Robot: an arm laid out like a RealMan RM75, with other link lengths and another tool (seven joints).
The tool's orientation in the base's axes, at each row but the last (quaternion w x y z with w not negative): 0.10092, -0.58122, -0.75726, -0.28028; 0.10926, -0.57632, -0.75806, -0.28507; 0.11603, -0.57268, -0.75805, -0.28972; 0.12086, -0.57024, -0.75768, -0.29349; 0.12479, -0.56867, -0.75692, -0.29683; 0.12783, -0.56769, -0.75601, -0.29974
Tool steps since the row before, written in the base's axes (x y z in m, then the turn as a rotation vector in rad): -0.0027, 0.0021, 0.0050, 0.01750, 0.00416, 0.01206; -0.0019, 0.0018, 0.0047, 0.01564, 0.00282, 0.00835; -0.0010, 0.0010, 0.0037, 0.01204, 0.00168, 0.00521; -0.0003, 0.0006, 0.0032, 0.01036, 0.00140, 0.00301; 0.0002, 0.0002, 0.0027, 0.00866, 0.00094, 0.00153; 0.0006, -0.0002, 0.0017, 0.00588, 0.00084, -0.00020
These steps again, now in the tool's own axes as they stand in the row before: 0.0049, -0.0006, -0.0034, 0.00388, 0.02080, -0.00464; 0.0044, 0.0000, -0.0031, 0.00154, 0.01769, -0.00267; 0.0030, 0.0004, -0.0026, 0.00017, 0.01316, -0.00136; 0.0022, 0.0008, -0.0023, -0.00065, 0.01086, -0.00002; 0.0015, 0.0011, -0.0020, -0.00124, 0.00873, 0.00063; 0.0006, 0.0010, -0.0014, -0.00135, 0.00558, 0.00152
